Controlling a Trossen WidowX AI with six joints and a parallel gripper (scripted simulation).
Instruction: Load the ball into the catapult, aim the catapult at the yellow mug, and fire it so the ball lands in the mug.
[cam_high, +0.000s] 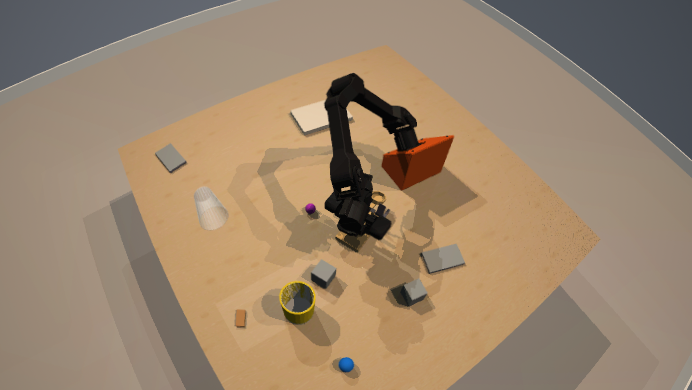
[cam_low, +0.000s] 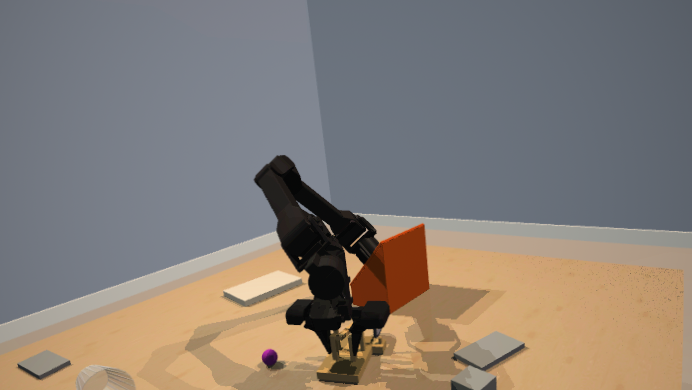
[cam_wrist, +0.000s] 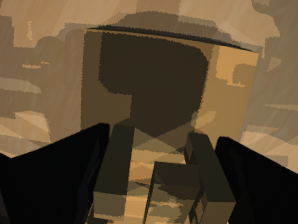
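Right now my gripper tip is 140 mm to the left of the purple ball, 70 mm short of it and 20 mm above it. The rest, counted from my gripper tip: blue ball 330 mm to the left, 220 mm ahead, 10 mm below; yellow mug 250 mm ahead, 140 mm to the left; wooden catapult 60 mm behind, 20 mm to the right, 20 mm above.
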